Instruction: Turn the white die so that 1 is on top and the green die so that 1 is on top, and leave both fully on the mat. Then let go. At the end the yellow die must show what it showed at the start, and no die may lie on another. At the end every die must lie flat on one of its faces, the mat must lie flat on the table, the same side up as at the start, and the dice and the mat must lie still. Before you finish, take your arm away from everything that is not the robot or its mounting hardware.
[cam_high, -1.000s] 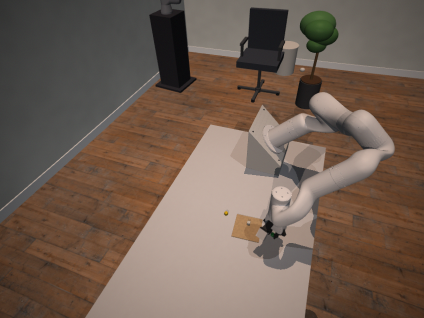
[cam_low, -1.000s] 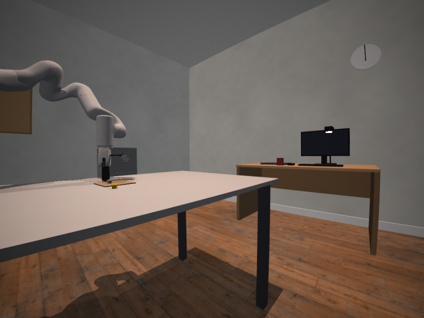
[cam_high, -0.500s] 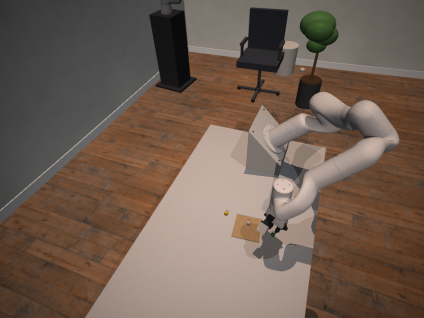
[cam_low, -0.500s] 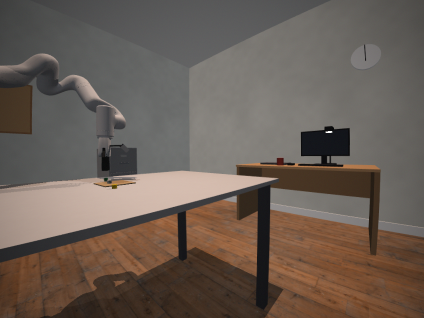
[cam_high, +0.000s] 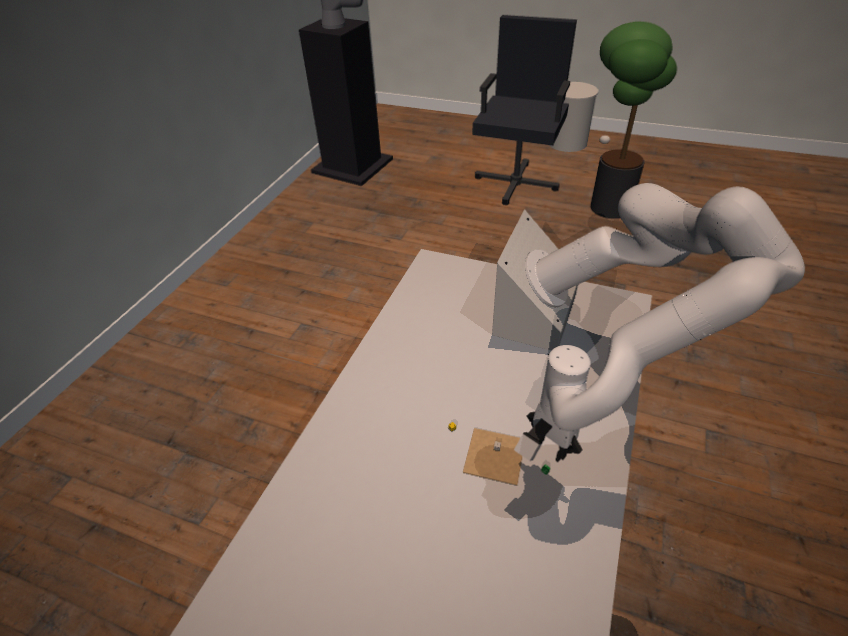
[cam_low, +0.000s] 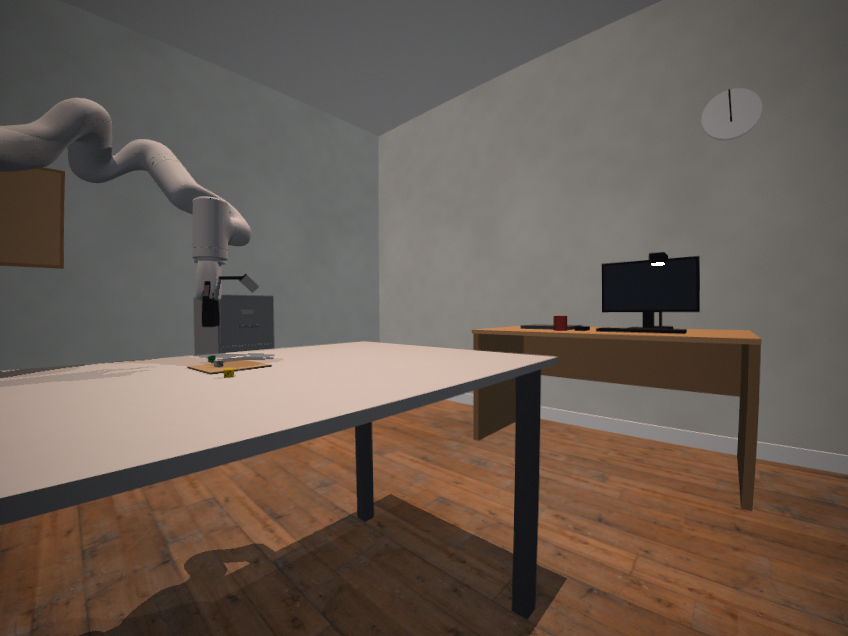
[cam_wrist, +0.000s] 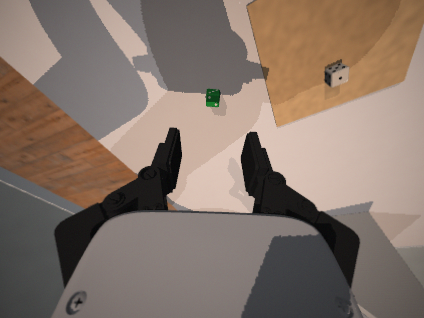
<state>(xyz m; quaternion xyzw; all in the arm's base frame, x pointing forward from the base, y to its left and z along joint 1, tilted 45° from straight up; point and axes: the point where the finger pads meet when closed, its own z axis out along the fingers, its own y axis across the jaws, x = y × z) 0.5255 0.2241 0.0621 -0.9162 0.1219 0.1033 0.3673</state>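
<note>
Now: hand 10 cm above the green die. Also, from my hand: mat 2 cm ahead, 13 cm to the right, 11 cm below; white die 1 cm behind, 13 cm to the right, 10 cm below; yellow die 1 cm behind, 27 cm to the right, 10 cm below.
</note>
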